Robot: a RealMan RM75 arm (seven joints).
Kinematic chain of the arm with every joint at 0, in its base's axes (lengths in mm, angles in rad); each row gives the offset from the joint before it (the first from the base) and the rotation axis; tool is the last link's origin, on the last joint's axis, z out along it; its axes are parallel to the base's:
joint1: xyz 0 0 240.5 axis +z
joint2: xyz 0 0 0 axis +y
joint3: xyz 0 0 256 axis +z
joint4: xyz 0 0 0 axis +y
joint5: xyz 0 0 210 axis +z
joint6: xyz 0 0 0 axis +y
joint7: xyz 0 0 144 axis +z
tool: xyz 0 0 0
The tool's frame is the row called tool.
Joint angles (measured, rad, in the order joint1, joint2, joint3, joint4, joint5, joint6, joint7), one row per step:
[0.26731, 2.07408, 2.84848, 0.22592, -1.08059, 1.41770, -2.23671]
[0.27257, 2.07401, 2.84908, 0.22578, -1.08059, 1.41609, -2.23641]
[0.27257, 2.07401, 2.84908, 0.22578, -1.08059, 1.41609, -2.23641]
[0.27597, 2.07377, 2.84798, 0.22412, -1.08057, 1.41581, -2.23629]
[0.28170, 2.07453, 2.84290, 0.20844, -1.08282, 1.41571, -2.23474]
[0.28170, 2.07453, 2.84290, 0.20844, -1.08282, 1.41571, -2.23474]
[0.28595, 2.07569, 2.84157, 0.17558, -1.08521, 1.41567, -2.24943]
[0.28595, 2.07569, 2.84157, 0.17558, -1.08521, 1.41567, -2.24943]
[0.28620, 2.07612, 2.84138, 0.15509, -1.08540, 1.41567, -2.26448]
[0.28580, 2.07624, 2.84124, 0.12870, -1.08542, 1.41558, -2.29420]
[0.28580, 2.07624, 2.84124, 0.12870, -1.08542, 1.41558, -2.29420]
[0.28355, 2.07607, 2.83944, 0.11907, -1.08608, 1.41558, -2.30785]
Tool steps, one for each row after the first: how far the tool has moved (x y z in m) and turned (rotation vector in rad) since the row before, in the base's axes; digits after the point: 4 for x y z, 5 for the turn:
[-0.0011, 0.0020, 0.0000, -0.00010, 0.00068, 0.00348]
[0.0000, 0.0000, 0.0000, 0.00000, 0.00000, 0.00000]
[-0.0009, 0.0013, -0.0004, -0.00161, 0.00113, 0.00326]
[-0.0019, 0.0015, -0.0050, -0.01300, 0.01412, 0.00498]
[0.0000, 0.0000, 0.0000, 0.00000, 0.00000, 0.00000]
[-0.0011, -0.0004, -0.0087, -0.01504, 0.01445, -0.00505]
[0.0000, 0.0000, 0.0000, 0.00000, 0.00000, 0.00000]
[0.0000, -0.0012, -0.0050, -0.00700, 0.00346, -0.00698]
[0.0002, -0.0019, -0.0062, -0.00769, -0.00608, -0.01113]
[0.0000, 0.0000, 0.0000, 0.00000, 0.00000, 0.00000]
[0.0004, -0.0015, -0.0025, -0.00456, -0.00583, -0.00533]

